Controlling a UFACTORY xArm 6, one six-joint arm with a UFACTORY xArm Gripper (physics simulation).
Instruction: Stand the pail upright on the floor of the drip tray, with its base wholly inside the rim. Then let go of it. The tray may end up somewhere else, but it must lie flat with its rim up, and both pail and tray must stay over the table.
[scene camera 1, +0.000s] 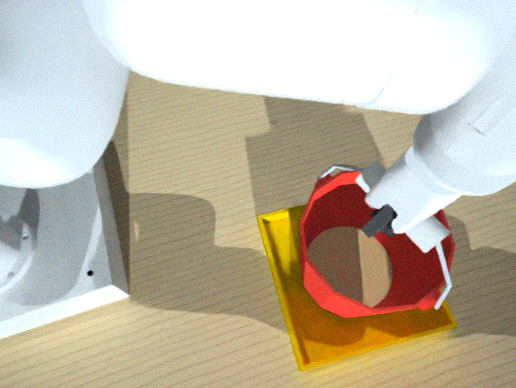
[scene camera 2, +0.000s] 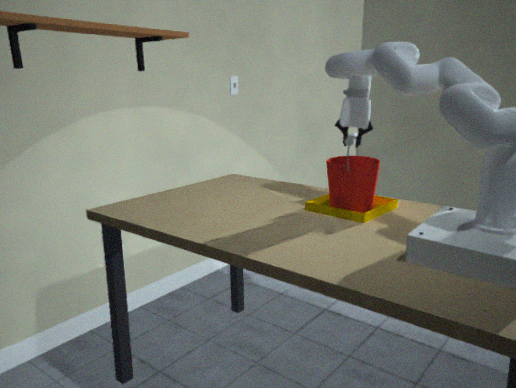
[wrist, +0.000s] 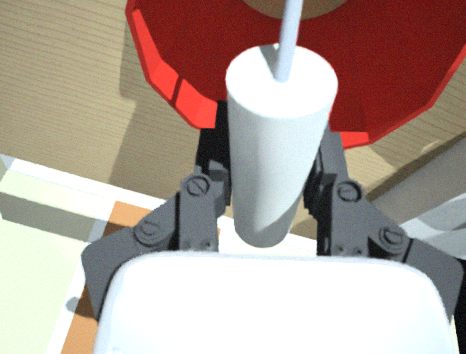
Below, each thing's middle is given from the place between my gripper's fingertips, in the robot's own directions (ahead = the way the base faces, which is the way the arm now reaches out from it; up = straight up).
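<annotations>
Yellow drip tray (scene camera 1: 317, 336): my hand 10 mm past it, 10 mm to the left of it, 220 mm above it.
</annotations>
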